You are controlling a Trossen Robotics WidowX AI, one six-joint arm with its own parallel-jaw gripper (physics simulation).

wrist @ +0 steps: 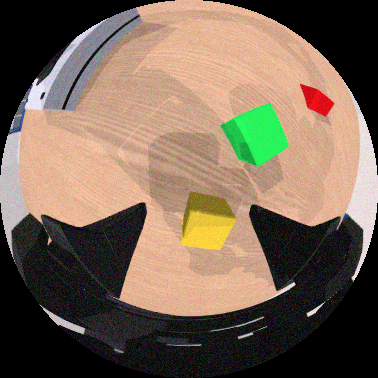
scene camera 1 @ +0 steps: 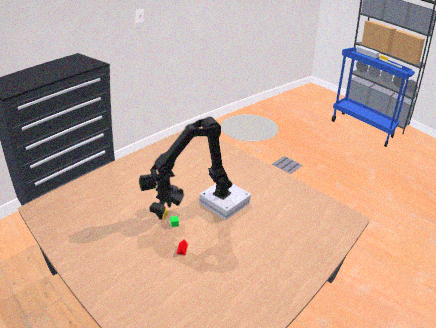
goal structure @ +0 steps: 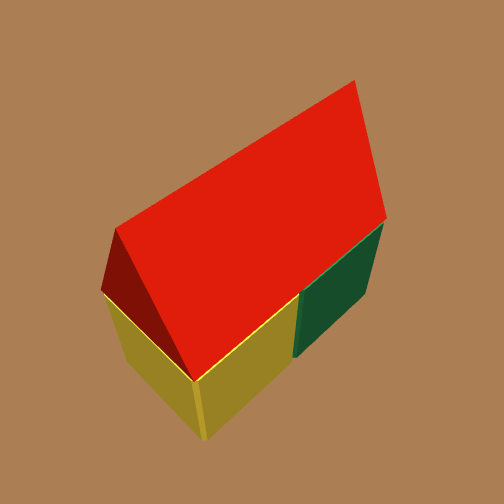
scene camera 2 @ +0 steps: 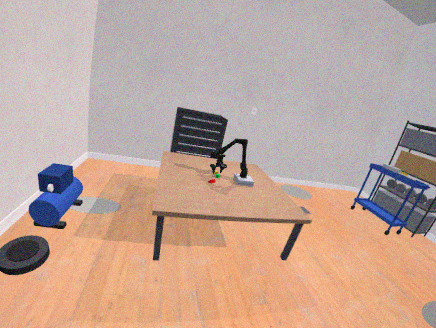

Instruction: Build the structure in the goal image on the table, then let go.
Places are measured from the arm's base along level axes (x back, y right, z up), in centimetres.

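Pixels of known places: gripper, fingertip midpoint: [wrist: 200, 209] [scene camera 1: 165, 213] [scene camera 2: 216, 173]; arm's base at its link origin: [scene camera 1: 221, 193] [scene camera 2: 243, 176].
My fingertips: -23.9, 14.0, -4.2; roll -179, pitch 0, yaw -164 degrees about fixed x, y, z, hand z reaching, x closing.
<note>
Ahead of a thing's pixels: the offset from my fingertips to its top centre, as dx, dy, dz. Level surfaces: height alone.
A yellow cube @(-0.6, +0.7, +1.9) [wrist: 207, 225] [scene camera 1: 165, 213] lies on the table @(dz -1.4) [scene camera 1: 280, 220] [scene camera 2: 190, 202], between and below the spread fingers in the wrist view; in scene camera 1 a finger partly hides it. A green cube @(-1.7, -7.0, +1.9) [scene camera 1: 174, 221] [scene camera 2: 217, 176] [wrist: 260, 134] lies beside it, a short gap away. A red block @(-11.7, -18.8, +1.6) [scene camera 1: 182, 247] [scene camera 2: 212, 181] [wrist: 318, 102] lies farther off, past the green cube, apart from both. My gripper [wrist: 200, 209] is open and empty, pointing down low over the yellow cube. Whether its fingertips reach down beside the cube is hard to tell.
The arm's white base [scene camera 1: 226, 204] [scene camera 2: 244, 180] stands on the table to the right of the cubes in scene camera 1. A dark drawer cabinet [scene camera 1: 60, 125] [scene camera 2: 200, 132] stands behind the table. A blue cart [scene camera 1: 370, 116] and a shelf rack stand on the floor at the right.
</note>
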